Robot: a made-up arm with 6 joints. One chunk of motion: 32 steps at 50 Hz.
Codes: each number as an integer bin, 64 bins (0 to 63) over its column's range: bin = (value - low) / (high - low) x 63, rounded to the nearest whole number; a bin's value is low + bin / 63 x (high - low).
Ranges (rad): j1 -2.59..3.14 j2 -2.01..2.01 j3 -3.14..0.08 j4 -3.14..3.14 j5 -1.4..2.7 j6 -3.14..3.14
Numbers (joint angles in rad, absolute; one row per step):
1: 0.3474 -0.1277 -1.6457 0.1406 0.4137 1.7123
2: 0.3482 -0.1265 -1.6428 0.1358 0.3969 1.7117
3: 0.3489 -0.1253 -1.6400 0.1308 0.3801 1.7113
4: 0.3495 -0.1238 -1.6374 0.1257 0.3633 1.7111
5: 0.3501 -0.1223 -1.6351 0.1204 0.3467 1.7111
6: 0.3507 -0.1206 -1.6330 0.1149 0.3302 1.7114
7: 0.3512 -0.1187 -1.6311 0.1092 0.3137 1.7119
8: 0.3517 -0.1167 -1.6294 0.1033 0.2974 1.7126
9: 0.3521 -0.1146 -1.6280 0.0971 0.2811 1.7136
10: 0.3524 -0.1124 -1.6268 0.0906 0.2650 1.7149
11: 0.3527 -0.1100 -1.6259 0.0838 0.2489 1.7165
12: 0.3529 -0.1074 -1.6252 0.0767 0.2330 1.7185
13: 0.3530 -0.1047 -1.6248 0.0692 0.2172 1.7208
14: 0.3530 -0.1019 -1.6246 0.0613 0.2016 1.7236
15: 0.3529 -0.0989 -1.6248 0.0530 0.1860 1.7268
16: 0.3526 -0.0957 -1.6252 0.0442 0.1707 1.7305
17: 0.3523 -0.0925 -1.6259 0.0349 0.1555 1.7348
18: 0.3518 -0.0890 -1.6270 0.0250 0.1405 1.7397
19: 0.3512 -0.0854 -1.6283 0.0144 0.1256 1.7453
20: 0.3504 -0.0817 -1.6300 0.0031 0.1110 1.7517
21: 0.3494 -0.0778 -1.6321 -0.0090 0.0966 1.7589
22: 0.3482 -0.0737 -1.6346 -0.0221 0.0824 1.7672
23: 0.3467 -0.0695 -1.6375 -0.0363 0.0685 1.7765
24: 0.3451 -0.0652 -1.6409 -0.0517 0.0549 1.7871
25: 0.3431 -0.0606 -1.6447 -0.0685 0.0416 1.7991
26: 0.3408 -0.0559 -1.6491 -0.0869 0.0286 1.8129
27: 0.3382 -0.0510 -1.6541 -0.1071 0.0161 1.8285
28: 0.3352 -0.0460 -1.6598 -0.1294 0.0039 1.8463
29: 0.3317 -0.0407 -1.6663 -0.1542 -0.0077 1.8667
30: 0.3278 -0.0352 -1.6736 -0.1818 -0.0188 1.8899
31: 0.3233 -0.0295 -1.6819 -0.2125 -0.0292 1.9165
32: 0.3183 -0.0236 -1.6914 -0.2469 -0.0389 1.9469
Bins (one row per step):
1: 32 29 29 33 28 49
2: 32 30 29 33 28 49
3: 32 30 29 33 27 49
4: 32 30 29 33 27 49
5: 32 30 29 33 27 49
6: 32 30 29 33 27 49
7: 32 30 30 33 26 49
8: 32 30 30 33 26 49
9: 32 30 30 32 26 49
10: 32 30 30 32 26 49
11: 32 30 30 32 25 49
12: 32 30 30 32 25 49
13: 32 30 30 32 25 49
14: 32 30 30 32 25 49
15: 32 30 30 32 24 49
16: 32 30 30 32 24 49
17: 32 30 30 32 24 49
18: 32 30 30 32 24 49
19: 32 30 30 32 23 49
20: 32 30 30 32 23 49
21: 32 30 30 31 23 49
22: 32 30 29 31 23 49
23: 32 30 29 31 23 49
24: 32 30 29 31 22 49
25: 32 31 29 31 22 50
26: 32 31 29 31 22 50
27: 32 31 29 30 22 50
28: 32 31 29 30 22 50
29: 32 31 29 30 21 50
30: 32 31 29 30 21 50
31: 32 31 29 29 21 51
32: 32 31 28 29 21 51

